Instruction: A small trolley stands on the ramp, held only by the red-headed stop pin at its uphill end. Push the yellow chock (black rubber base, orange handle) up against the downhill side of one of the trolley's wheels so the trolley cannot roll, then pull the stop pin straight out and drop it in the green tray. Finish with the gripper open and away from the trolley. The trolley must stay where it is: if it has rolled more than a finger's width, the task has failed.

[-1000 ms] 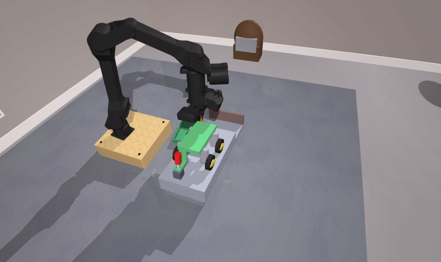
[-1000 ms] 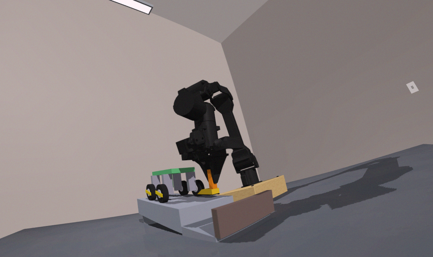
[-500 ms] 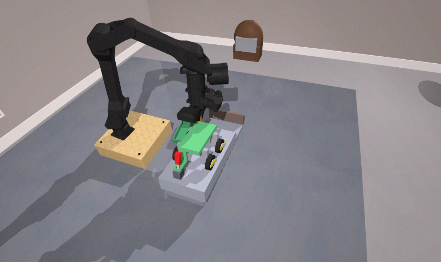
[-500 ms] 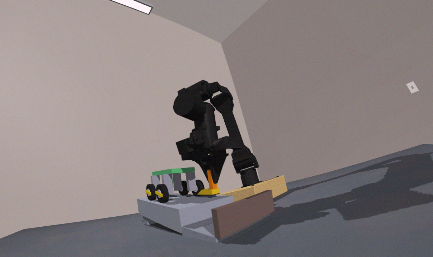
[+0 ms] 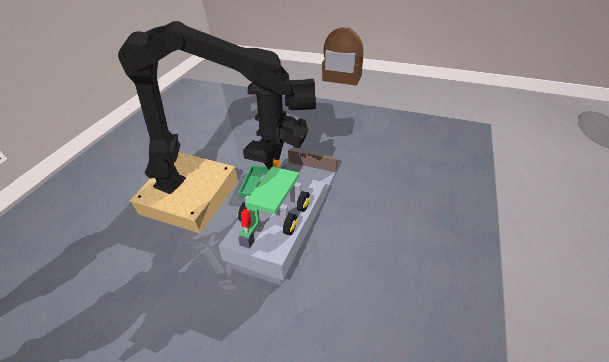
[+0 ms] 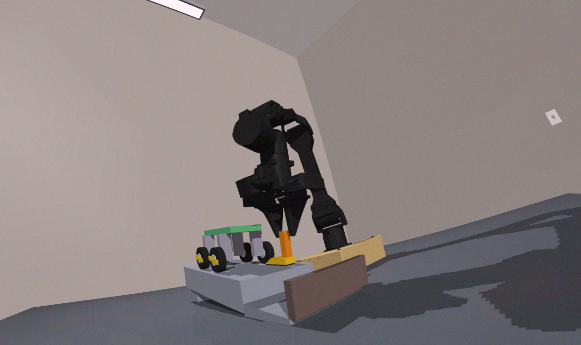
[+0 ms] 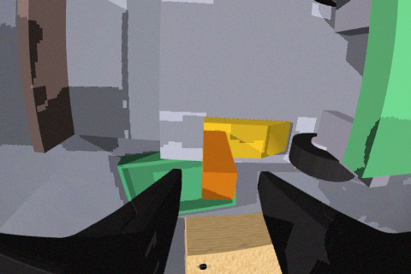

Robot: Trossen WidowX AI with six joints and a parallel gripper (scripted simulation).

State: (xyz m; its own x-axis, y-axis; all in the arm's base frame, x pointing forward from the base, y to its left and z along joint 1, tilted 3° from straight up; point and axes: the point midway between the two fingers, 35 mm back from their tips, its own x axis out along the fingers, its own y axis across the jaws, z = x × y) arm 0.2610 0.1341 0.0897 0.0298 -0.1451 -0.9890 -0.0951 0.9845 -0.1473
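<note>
Right now my gripper tip is 30 mm above the yellow chock, 20 mm to the left of it and 10 mm short of it. The rest, counted from my gripper tip: grey ramp (110 mm to the right, 70 mm below, 70 mm ahead); then trolley (110 mm to the right, 70 mm ahead); then green tray (120 mm below, 80 mm behind, 10 mm to the left).
</note>
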